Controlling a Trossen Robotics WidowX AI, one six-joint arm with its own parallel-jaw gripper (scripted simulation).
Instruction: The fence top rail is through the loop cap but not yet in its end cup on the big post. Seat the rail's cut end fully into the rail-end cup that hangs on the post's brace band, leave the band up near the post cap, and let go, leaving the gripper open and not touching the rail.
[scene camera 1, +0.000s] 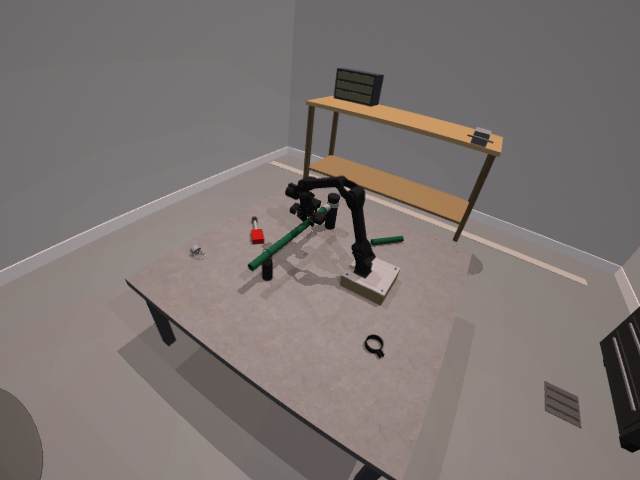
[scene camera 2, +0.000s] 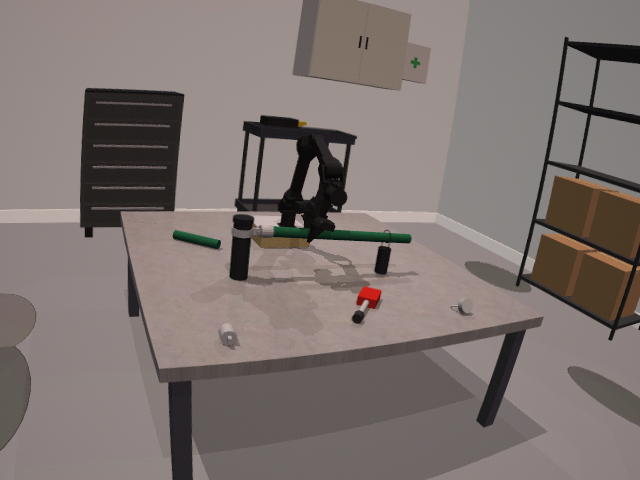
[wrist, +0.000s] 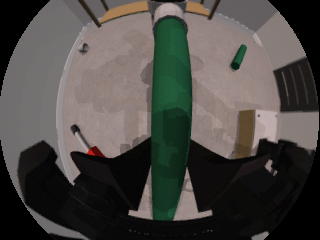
In view: the gripper (scene camera 2: 306, 240) and a green top rail (scene camera 2: 346, 235).
The green top rail shows as well in the wrist view (wrist: 171, 103). The gripper also shows in the wrist view (wrist: 168, 139).
